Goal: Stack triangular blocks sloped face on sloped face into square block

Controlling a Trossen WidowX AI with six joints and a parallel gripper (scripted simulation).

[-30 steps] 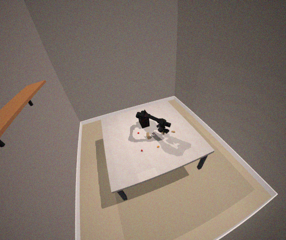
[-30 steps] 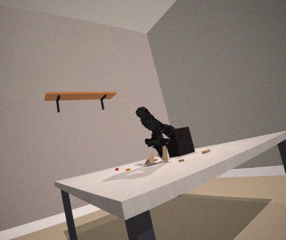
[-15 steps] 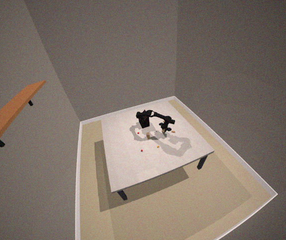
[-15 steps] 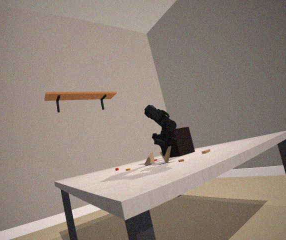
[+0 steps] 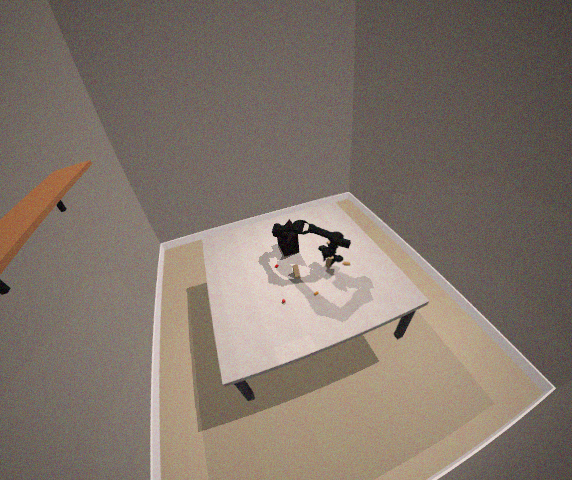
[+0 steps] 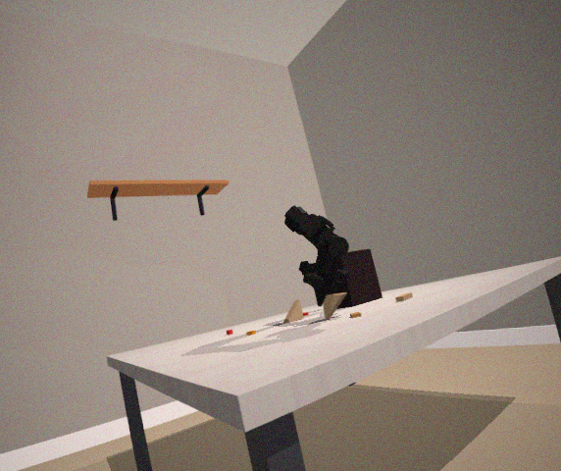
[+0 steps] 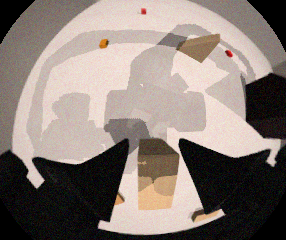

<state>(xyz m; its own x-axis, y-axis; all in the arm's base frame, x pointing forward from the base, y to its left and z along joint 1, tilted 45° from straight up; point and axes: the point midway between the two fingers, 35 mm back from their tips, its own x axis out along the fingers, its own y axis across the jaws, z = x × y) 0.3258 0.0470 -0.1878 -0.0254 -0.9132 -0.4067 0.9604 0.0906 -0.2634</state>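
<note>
The triangular block is 10 mm behind my gripper tip, 20 mm to the left of it and 10 mm above it. Also, from my gripper tip: orange piece (160 mm ahead, 180 mm to the right, 40 mm below).
</note>
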